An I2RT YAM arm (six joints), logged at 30 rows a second.
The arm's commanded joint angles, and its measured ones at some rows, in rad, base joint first. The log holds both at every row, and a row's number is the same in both.
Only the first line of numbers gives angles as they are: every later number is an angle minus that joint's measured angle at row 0.
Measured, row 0:
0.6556, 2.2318, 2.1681, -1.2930, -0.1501, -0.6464
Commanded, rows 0 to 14:
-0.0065, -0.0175, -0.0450, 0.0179, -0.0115, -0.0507
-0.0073, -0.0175, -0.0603, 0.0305, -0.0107, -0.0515
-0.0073, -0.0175, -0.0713, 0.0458, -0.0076, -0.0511
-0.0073, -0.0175, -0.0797, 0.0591, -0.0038, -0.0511
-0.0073, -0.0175, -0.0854, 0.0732, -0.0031, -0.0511
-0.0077, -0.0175, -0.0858, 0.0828, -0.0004, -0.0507
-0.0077, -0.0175, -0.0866, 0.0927, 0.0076, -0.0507
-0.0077, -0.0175, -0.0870, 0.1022, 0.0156, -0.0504
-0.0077, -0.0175, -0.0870, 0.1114, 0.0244, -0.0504
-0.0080, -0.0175, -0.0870, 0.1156, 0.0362, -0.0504
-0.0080, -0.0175, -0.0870, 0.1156, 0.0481, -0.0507
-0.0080, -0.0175, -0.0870, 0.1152, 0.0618, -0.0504
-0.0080, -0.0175, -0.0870, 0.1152, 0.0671, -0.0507
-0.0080, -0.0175, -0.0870, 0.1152, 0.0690, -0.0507
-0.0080, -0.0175, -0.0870, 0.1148, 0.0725, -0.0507
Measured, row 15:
-0.0035, 0.0000, -0.0877, 0.1121, 0.0523, -0.0382
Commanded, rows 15 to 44:
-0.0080, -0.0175, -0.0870, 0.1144, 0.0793, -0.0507
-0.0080, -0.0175, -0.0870, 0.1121, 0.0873, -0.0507
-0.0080, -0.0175, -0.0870, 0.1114, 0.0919, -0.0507
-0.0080, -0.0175, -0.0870, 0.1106, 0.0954, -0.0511
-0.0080, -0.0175, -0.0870, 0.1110, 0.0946, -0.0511
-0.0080, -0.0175, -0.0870, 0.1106, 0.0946, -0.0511
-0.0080, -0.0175, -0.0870, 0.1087, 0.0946, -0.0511
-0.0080, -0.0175, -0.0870, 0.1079, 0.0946, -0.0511
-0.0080, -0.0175, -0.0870, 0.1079, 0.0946, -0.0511
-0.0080, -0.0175, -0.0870, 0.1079, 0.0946, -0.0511
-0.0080, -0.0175, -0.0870, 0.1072, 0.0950, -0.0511
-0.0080, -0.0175, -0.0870, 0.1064, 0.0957, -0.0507
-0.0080, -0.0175, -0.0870, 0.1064, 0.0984, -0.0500
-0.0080, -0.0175, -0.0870, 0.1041, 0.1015, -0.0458
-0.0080, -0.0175, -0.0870, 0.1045, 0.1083, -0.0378
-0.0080, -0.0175, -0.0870, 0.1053, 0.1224, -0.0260
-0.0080, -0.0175, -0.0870, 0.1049, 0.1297, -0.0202
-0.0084, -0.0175, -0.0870, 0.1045, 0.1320, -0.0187
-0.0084, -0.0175, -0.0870, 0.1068, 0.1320, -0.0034
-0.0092, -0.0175, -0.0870, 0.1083, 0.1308, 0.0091
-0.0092, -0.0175, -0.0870, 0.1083, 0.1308, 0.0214
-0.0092, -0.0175, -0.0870, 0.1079, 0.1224, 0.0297
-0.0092, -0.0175, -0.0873, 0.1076, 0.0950, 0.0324
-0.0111, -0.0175, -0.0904, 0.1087, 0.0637, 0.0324
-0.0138, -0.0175, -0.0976, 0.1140, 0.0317, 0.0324
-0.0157, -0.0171, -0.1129, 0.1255, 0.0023, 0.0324
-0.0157, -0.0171, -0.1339, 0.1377, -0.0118, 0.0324
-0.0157, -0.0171, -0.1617, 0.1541, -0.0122, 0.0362
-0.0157, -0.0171, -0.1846, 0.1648, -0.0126, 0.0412
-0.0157, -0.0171, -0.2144, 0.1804, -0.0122, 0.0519
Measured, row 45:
-0.0077, -0.0034, -0.1602, 0.1709, 0.0301, 0.0286
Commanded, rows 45 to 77:
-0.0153, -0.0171, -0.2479, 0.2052, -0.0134, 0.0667
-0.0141, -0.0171, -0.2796, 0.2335, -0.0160, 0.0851
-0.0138, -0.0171, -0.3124, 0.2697, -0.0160, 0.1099
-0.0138, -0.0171, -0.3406, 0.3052, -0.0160, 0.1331
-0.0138, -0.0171, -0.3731, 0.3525, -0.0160, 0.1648
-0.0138, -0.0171, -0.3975, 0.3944, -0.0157, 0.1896
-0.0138, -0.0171, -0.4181, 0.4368, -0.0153, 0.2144
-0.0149, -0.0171, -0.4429, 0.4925, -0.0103, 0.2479
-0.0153, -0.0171, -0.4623, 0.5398, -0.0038, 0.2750
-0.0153, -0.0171, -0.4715, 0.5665, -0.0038, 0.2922
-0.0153, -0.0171, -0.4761, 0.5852, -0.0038, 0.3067
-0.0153, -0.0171, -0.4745, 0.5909, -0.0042, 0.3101
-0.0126, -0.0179, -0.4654, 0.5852, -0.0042, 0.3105
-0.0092, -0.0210, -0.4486, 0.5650, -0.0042, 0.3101
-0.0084, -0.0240, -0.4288, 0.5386, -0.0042, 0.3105
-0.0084, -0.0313, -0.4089, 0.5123, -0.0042, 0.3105
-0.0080, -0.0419, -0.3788, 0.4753, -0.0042, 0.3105
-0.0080, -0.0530, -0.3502, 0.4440, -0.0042, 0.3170
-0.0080, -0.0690, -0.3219, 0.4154, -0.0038, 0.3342
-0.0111, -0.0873, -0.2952, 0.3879, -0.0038, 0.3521
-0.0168, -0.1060, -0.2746, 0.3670, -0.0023, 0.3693
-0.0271, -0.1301, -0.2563, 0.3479, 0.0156, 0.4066
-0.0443, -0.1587, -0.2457, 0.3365, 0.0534, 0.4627
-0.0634, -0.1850, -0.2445, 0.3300, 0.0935, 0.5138
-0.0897, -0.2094, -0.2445, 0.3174, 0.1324, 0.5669
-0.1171, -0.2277, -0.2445, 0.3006, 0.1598, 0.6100
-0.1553, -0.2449, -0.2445, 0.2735, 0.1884, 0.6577
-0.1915, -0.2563, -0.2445, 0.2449, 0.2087, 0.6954
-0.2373, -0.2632, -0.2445, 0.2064, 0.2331, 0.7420
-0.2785, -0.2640, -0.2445, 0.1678, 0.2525, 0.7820
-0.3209, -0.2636, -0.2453, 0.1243, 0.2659, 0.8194
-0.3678, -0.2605, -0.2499, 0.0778, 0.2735, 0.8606
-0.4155, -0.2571, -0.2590, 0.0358, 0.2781, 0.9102
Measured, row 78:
-0.3354, -0.2788, -0.2392, 0.0809, 0.2060, 0.7313
